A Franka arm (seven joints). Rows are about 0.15 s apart.
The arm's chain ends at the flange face. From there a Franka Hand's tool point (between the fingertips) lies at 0.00 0.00 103.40 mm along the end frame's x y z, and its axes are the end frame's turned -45 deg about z.
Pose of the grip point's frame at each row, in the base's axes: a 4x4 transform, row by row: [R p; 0 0 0 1], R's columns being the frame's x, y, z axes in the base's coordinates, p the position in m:
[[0.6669 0.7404 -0.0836 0.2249], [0.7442 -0.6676 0.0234 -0.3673], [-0.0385 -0.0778 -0.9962 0.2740], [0 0 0 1]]
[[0.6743 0.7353 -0.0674 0.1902], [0.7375 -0.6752 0.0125 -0.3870], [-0.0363 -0.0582 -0.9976 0.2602], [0 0 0 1]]
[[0.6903 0.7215 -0.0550 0.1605], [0.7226 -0.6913 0.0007 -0.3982], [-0.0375 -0.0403 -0.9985 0.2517], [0 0 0 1]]
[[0.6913 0.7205 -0.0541 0.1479], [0.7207 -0.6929 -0.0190 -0.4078], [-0.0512 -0.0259 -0.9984 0.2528], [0 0 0 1]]
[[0.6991 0.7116 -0.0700 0.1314], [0.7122 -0.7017 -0.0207 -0.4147], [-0.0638 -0.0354 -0.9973 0.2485], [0 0 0 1]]
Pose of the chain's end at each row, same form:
[[0.9951 0.0520 -0.0836 0.2335], [0.0542 -0.9983 0.0234 -0.3697], [-0.0822 -0.0278 -0.9962 0.3770], [0 0 0 1]]
[[0.9967 0.0431 -0.0674 0.1972], [0.0441 -0.9989 0.0125 -0.3883], [-0.0668 -0.0155 -0.9976 0.3634], [0 0 0 1]]
[[0.9983 0.0221 -0.0550 0.1662], [0.0221 -0.9998 0.0007 -0.3983], [-0.0550 -0.0020 -0.9985 0.3549], [0 0 0 1]]
[[0.9983 0.0206 -0.0541 0.1535], [0.0197 -0.9996 -0.0190 -0.4058], [-0.0545 0.0179 -0.9984 0.3560], [0 0 0 1]]
[[0.9975 0.0088 -0.0700 0.1386], [0.0074 -0.9998 -0.0207 -0.4126], [-0.0701 0.0201 -0.9973 0.3516], [0 0 0 1]]

